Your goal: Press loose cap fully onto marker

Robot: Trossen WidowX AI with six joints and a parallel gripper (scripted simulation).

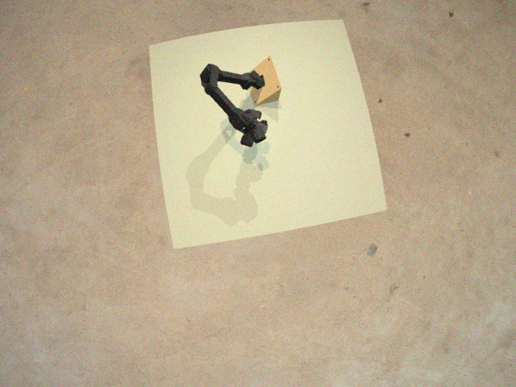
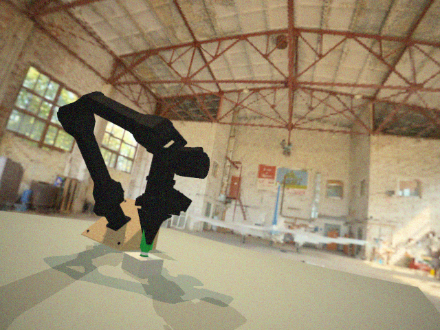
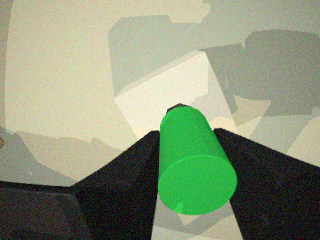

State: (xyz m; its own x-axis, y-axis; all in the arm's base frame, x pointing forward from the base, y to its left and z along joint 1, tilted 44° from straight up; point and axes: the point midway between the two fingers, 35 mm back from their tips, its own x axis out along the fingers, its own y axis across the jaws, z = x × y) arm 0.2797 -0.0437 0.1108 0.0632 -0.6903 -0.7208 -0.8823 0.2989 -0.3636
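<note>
Now: the green cap 10 mm above my gripper tip. From my gripper tip the other things lie so: white holder block: 50 mm below.
</note>
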